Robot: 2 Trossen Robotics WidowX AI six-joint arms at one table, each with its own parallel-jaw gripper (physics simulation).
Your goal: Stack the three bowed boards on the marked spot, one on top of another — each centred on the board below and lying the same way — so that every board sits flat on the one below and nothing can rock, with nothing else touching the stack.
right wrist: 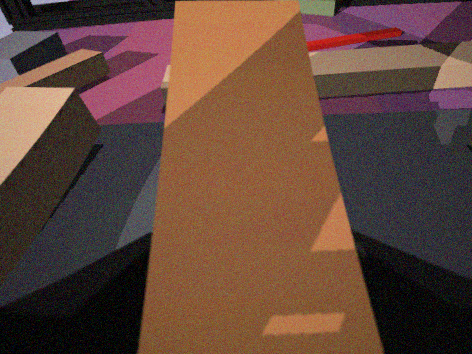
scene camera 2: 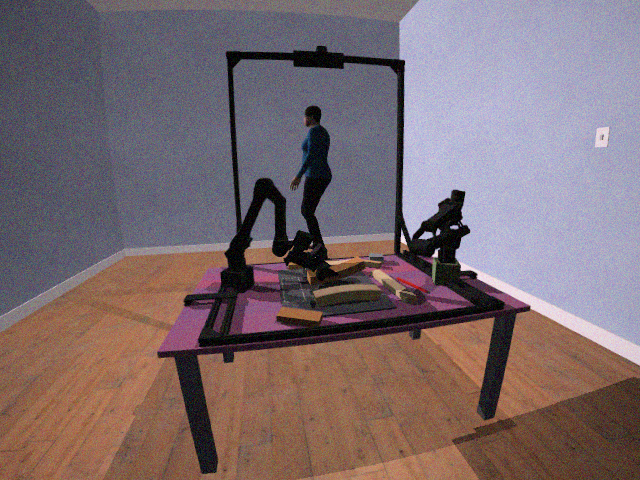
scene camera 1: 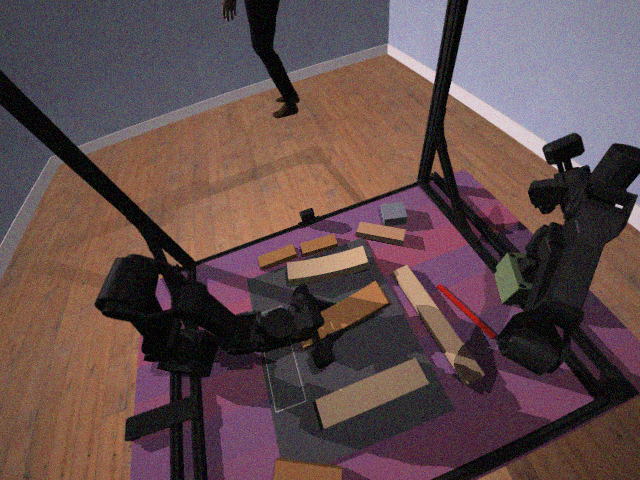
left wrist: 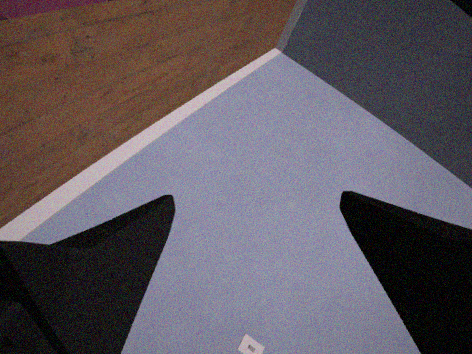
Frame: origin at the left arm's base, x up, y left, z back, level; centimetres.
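Seen in the pictures: left gripper, between the fingertips: (scene camera 1: 557, 162) (left wrist: 257, 201); right gripper, between the fingertips: (right wrist: 250, 243) (scene camera 2: 335, 271) (scene camera 1: 342, 316); left arm's base, origin of its link: (scene camera 2: 446, 261) (scene camera 1: 534, 270); right arm's base, origin of its link: (scene camera 2: 236, 269) (scene camera 1: 181, 348).
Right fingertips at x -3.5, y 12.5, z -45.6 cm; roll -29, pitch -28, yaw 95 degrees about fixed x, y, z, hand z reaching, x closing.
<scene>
Offsets run from my right fingertips to a thing's middle. "pt": to the spot under its first point. Level surfaces: height alone.
My right gripper (scene camera 1: 316, 330) (right wrist: 250, 243) is shut on the orange bowed board @[dx +0.8, dy -0.1, dz +0.2 cm] (scene camera 1: 354, 308) (scene camera 2: 347, 266) (right wrist: 240, 175), gripping it near its left end in scene camera 1. In scene camera 2 the board looks tilted, its right end higher. A pale bowed board @[dx -3.1, dy +15.9, dz +7.9 cm] (scene camera 1: 372, 393) (scene camera 2: 346, 294) lies arched on the dark mat's near part. Another pale board @[dx -2.1, dy -15.4, dz -5.4 cm] (scene camera 1: 328, 264) (right wrist: 32, 132) lies at the mat's back. The white outline of the marked spot @[pt dx -5.1, dy +20.7, dz -10.6 cm] (scene camera 1: 291, 406) is on the mat's left side, its far part hidden by my right arm. My left gripper (left wrist: 257, 201) is open and empty, facing the wall.
A long pale plank @[dx -4.7, dy -2.4, dz +22.6 cm] (scene camera 1: 429, 312) (scene camera 2: 395, 286) and a red rod @[dx -5.5, dy -5.4, dz +31.0 cm] (scene camera 1: 466, 311) lie right of the mat @[dx -5.2 cm] (scene camera 1: 408, 335). Small orange blocks @[dx -4.6, dy -19.2, dz -22.6 cm] (scene camera 1: 277, 256) @[dx -4.7, dy -24.2, dz -9.7 cm] (scene camera 1: 318, 244), a tan block @[dx -4.4, dy -28.9, dz +9.7 cm] (scene camera 1: 381, 232) and a grey block @[dx -4.0, dy -36.6, dz +13.9 cm] (scene camera 1: 393, 212) lie behind. A green block (scene camera 1: 509, 279) is by the left arm; an orange block @[dx -4.2, dy +33.2, dz -4.6 cm] (scene camera 2: 299, 315) lies in front.
</scene>
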